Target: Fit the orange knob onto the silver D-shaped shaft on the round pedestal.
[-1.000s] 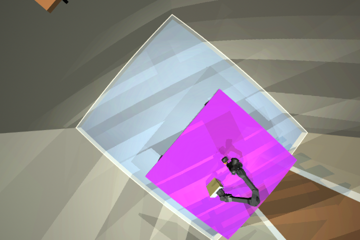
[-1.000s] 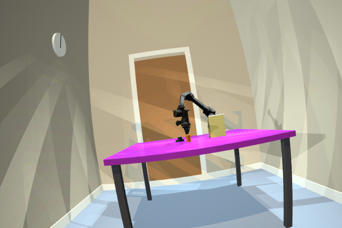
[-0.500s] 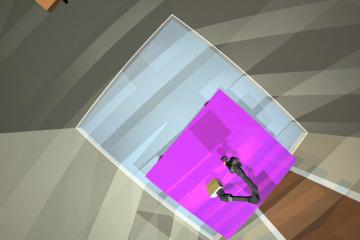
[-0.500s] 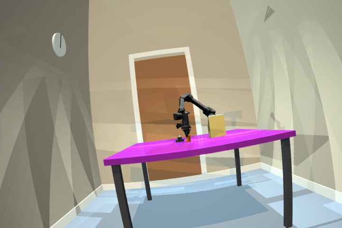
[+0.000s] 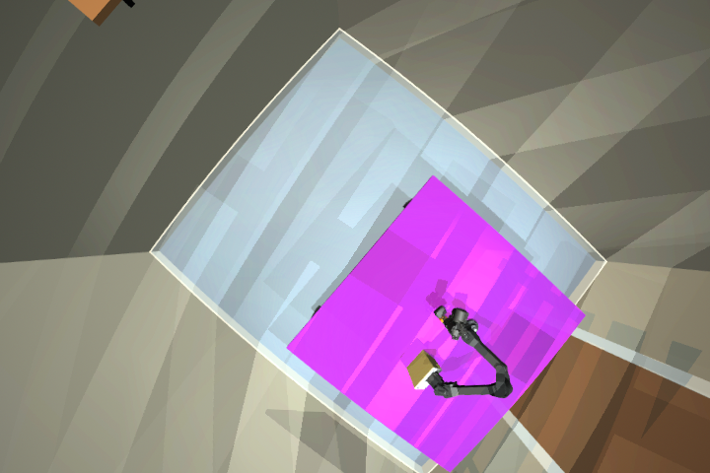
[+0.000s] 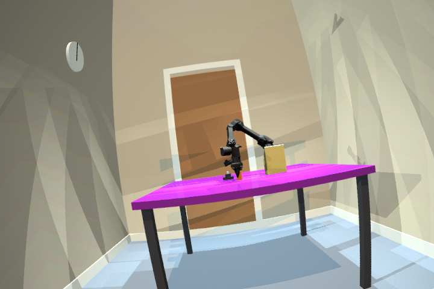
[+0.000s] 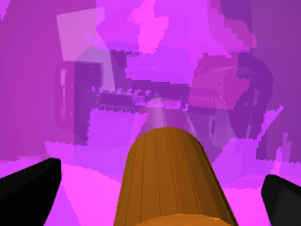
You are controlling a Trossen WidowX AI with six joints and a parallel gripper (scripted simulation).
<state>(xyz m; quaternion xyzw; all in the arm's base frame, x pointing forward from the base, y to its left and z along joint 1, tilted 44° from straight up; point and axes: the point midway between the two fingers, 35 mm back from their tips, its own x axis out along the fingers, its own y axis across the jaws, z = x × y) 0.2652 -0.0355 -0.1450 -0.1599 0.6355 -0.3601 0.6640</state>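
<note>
Now: gripper tip 20 mm below the orange knob. From my gripper tip the other things lie so: round pedestal: 50 mm ahead, 180 mm to the right, 10 mm above.
</note>
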